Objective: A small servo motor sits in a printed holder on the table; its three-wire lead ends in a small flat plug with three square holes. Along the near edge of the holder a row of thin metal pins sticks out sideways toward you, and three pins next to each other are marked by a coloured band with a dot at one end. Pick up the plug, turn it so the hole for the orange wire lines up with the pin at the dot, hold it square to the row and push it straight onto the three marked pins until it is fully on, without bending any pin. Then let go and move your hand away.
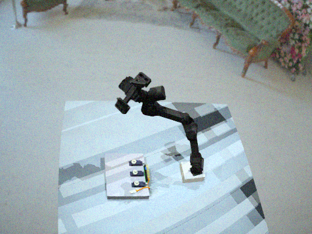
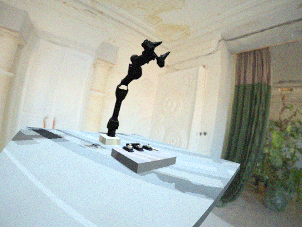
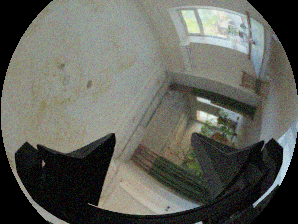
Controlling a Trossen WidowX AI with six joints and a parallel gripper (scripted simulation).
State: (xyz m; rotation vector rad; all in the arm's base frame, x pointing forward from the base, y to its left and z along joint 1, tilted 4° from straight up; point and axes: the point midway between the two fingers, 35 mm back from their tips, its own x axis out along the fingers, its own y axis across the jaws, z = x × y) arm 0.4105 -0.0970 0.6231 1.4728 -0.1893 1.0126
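The blue band is 170 mm behind my gripper tip, 30 mm to the left of it and 600 mm below it. The rest, counted from my gripper tip: grey printed holder (10 mm behind, 20 mm to the left, 650 mm below).
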